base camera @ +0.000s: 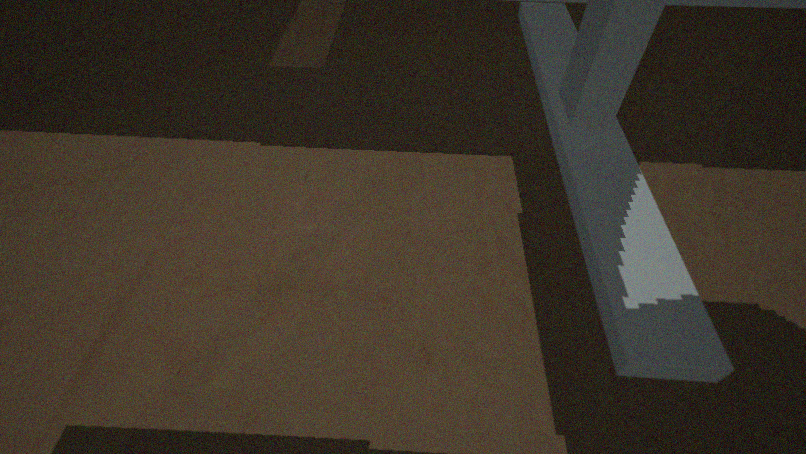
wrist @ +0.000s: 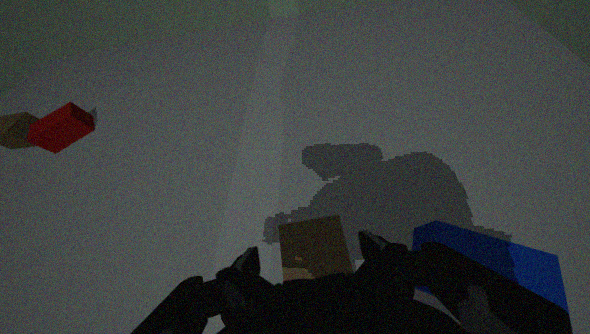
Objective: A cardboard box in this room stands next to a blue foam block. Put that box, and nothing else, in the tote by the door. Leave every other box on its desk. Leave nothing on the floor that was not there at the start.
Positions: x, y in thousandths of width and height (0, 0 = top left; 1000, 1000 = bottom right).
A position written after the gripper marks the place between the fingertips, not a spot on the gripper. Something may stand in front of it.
Observation:
In view: the gripper (wrist: 525, 750), a red block (wrist: 104, 385), a blue foam block (wrist: 913, 813) and a brown cardboard box (wrist: 526, 747).
The base camera view misses the red block: it is out of frame. The base camera view does not show the blue foam block: it is out of frame.

